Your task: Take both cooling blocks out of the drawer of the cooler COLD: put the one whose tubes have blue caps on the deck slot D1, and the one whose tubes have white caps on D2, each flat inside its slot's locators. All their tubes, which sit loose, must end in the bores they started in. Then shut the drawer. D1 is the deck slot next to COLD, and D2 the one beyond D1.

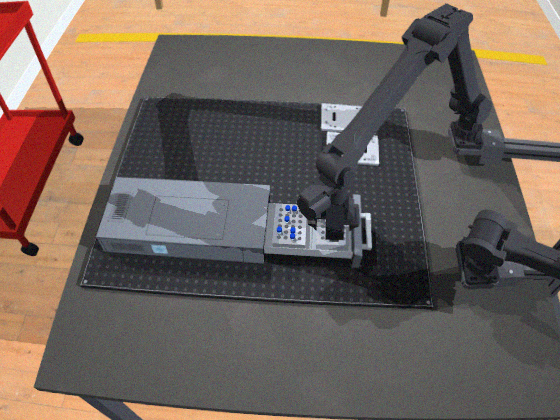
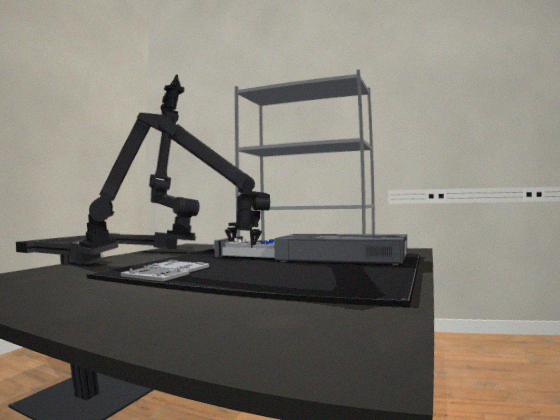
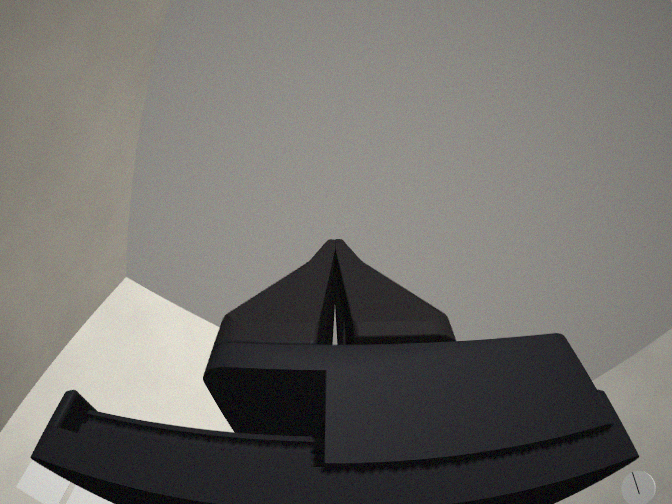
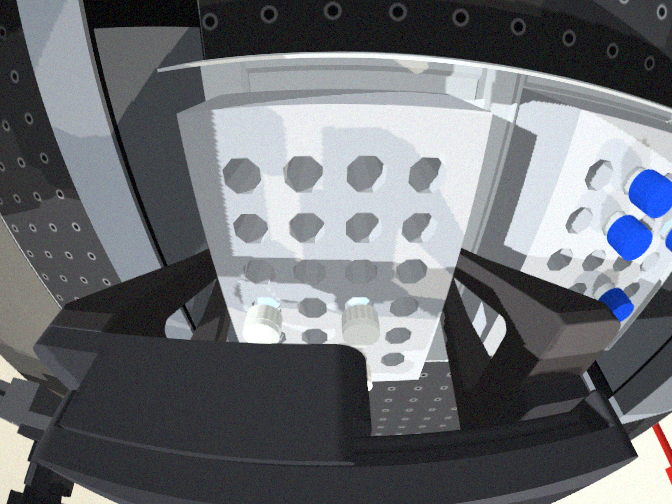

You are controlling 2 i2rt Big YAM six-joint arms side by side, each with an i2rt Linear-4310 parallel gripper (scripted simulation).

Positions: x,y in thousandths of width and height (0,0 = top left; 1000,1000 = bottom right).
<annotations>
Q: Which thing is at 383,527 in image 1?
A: A cooler COLD.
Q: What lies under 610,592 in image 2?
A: A cooler COLD.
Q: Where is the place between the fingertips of my left gripper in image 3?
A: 498,499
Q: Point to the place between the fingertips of my right gripper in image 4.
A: At 499,499
</annotations>
